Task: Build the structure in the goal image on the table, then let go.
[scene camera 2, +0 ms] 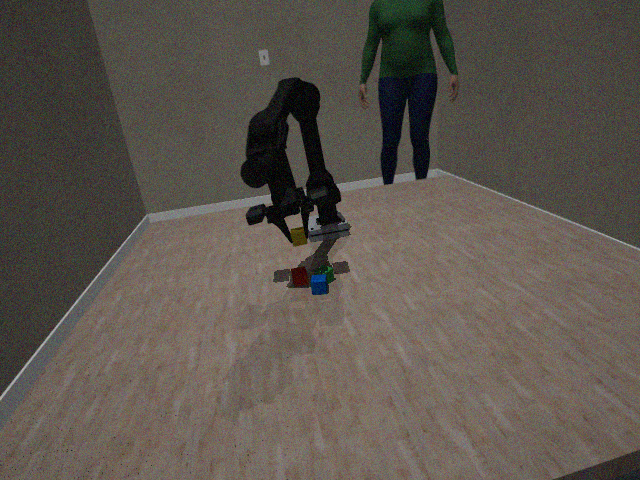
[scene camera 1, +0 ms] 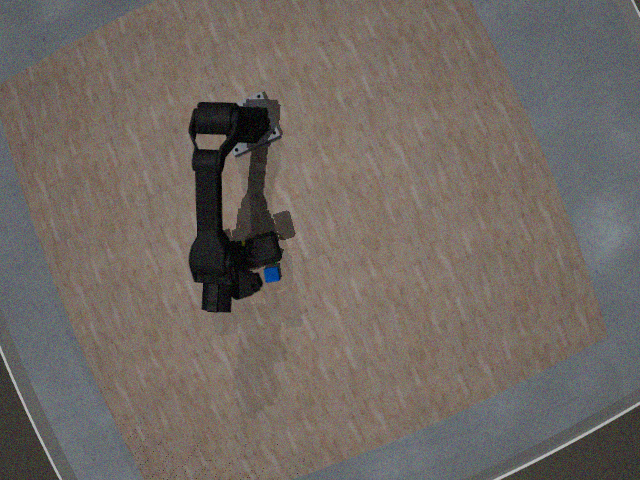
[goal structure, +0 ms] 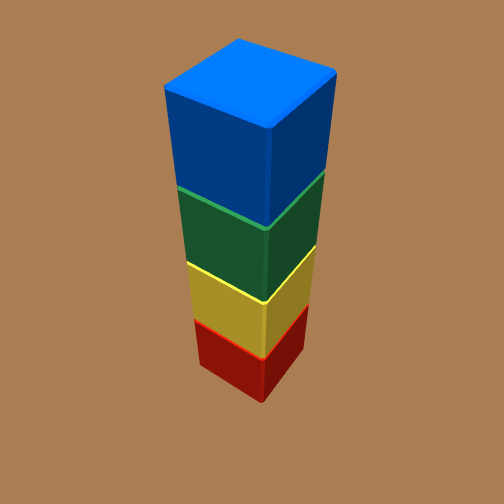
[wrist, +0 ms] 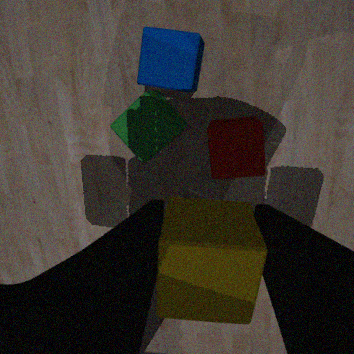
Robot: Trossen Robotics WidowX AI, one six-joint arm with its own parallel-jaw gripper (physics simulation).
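Observation:
My gripper (scene camera 2: 298, 239) (wrist: 208, 213) is shut on a yellow cube (scene camera 2: 298, 235) (wrist: 212, 272) and holds it in the air above the table, tilted in scene camera 2. A blue cube (scene camera 1: 271, 273) (scene camera 2: 319, 284) (wrist: 170, 59) rests on the table. A green cube (scene camera 2: 329, 274) (wrist: 150, 127), turned cornerwise, lies close to the blue one; I cannot tell whether they touch. A red cube (scene camera 2: 299, 277) (wrist: 236, 148) lies apart from the green one, on its right in the wrist view. The arm hides the red cube in scene camera 1.
The arm's base plate (scene camera 1: 258, 148) (scene camera 2: 330, 234) is fixed on the wood-grained table (scene camera 1: 413, 232) (scene camera 2: 413, 335). Shadows of the arm and gripper fall over the green and red cubes. A standing person (scene camera 2: 407, 46) in a green top is at the back right.

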